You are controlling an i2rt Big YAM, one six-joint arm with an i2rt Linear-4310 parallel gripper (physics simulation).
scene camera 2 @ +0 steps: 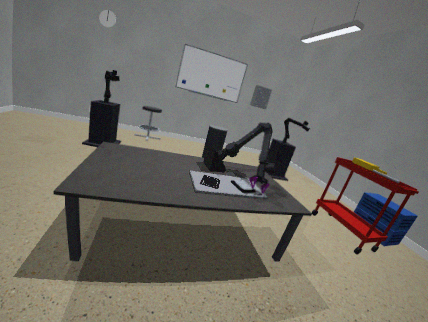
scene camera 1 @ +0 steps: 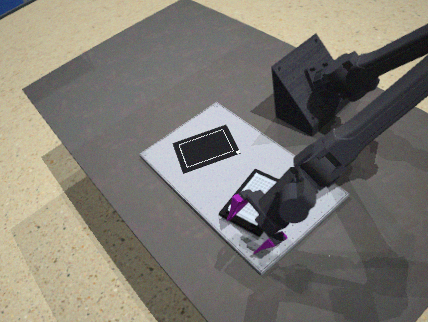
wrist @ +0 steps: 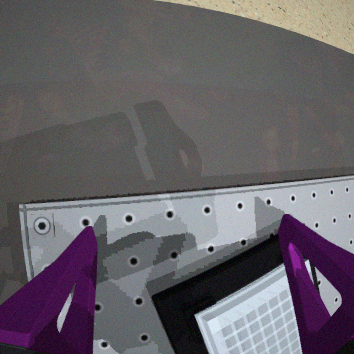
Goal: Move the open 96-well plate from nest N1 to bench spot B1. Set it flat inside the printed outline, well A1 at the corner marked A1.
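Frame: origin at the arm's base, x right, y up, z back, level; centimetres.
Where they show: gripper, fingertip midpoint: (scene camera 2: 257,190) (scene camera 1: 241,236) (wrist: 189,230); arm's base at its link origin: (scene camera 2: 217,156) (scene camera 1: 322,85).
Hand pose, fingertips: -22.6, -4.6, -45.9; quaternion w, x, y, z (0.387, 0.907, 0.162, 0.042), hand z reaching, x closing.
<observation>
Each offset is from my fingertips to the top centre of the thing, as dx, dy, dz. "*": to the spot under its first point. Level surfaces: height alone.
The white 96-well plate {+7.3, -0.8, +9.7} (scene camera 1: 257,183) (wrist: 250,320) sits in the black nest N1 (scene camera 1: 242,225) (scene camera 2: 241,187) (wrist: 220,280), partly covered by the arm in scene camera 1. My gripper (scene camera 1: 242,236) (scene camera 2: 258,189) (wrist: 189,230) is open and empty, with purple fingers spread wide. It is above the nest's end, off-centre from the plate. In the wrist view the right finger overlaps the plate and the left finger is over bare board. Bench spot B1 {* +31.2, -3.2, +9.7} (scene camera 1: 206,149) (scene camera 2: 210,181) is a black patch with a white outline. A small white mark {+24.2, -3.2, +15.9} (scene camera 1: 238,152) is at one corner; its lettering is unreadable.
The light perforated board {+19.0, -3.3, +11.1} (scene camera 1: 190,187) (scene camera 2: 200,188) (wrist: 190,202) carries the nest and B1. It lies on the dark table {dy -4.6} (scene camera 1: 115,85) (scene camera 2: 135,172). The arm's dark wedge-shaped mount (scene camera 1: 295,82) stands behind the board. A red cart (scene camera 2: 345,222) is right of the table.
</observation>
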